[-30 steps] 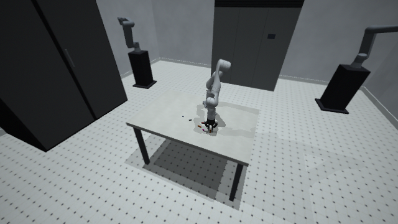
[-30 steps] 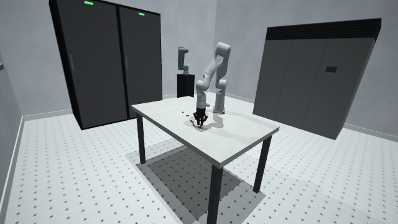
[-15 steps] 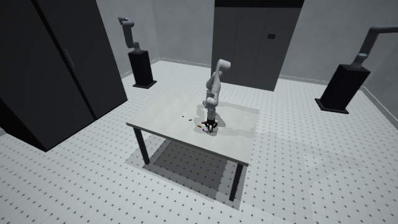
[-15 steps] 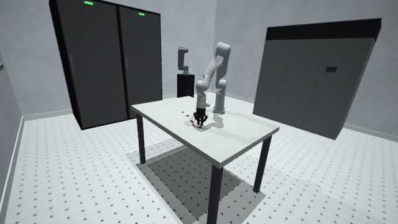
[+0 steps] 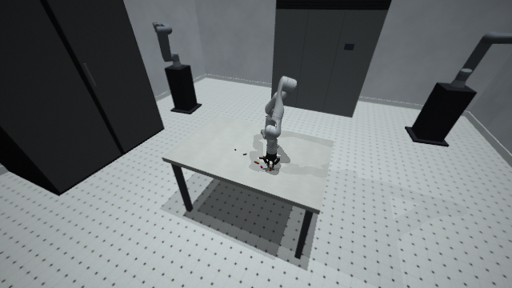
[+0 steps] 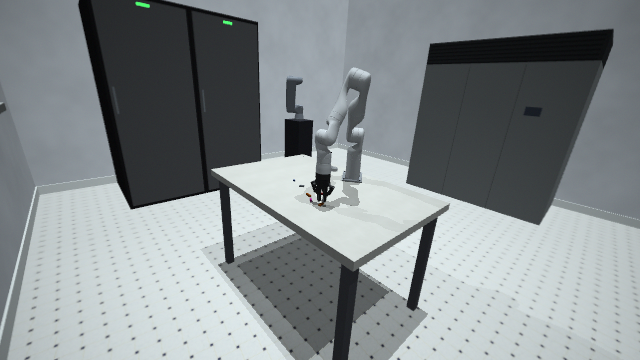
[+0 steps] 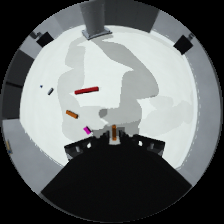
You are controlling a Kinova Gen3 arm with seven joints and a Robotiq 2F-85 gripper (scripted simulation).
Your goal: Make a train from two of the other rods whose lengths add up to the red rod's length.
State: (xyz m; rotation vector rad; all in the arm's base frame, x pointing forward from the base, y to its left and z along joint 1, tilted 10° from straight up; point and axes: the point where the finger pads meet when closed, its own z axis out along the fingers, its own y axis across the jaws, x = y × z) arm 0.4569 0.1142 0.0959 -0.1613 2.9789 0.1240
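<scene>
Now: hand 11 cm past the grey rod, 25 cm to the left of it and 3 cm above it. The rest, counted from my hand: magenta rod: 7 cm to the right, 3 cm below; red rod: 11 cm behind, 8 cm to the right, 3 cm below; tiny blue rod: 14 cm behind, 35 cm to the right, 3 cm below.
</scene>
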